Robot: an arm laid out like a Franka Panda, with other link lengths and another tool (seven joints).
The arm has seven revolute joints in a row. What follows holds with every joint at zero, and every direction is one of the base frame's. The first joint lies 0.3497 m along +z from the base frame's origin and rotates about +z. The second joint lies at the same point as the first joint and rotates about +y. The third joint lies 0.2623 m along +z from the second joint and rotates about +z. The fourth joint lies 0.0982 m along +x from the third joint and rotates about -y. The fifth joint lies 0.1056 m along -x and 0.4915 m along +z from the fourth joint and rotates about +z. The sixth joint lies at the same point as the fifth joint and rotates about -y. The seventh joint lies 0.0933 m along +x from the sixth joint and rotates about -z. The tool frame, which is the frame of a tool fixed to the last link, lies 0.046 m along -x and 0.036 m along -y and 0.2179 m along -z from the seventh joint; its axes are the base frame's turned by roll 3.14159, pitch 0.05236 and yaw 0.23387 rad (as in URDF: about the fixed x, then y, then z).
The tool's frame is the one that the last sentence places.
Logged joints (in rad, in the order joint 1, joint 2, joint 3, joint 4, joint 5, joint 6, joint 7), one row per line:
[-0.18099 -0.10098 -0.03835 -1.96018 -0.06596 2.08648 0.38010]
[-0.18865 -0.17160 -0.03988 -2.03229 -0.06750 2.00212 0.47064]
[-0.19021 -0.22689 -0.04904 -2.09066 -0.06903 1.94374 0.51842]
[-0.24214 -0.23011 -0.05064 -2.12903 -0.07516 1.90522 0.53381]
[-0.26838 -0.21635 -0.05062 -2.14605 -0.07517 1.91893 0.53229]
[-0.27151 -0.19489 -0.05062 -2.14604 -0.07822 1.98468 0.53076]
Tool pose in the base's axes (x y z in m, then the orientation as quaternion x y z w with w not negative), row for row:
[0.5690 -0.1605 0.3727 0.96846 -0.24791 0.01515 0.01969]
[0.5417 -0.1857 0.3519 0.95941 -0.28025 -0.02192 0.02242]
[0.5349 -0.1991 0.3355 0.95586 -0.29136 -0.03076 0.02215]
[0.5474 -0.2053 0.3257 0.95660 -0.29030 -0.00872 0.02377]
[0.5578 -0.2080 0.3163 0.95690 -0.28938 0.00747 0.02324]
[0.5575 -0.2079 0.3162 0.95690 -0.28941 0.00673 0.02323]
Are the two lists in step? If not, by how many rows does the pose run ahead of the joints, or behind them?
The pose runs 2 rows ahead of the joints: the pose in row i belongs to the joints in row i + 2.
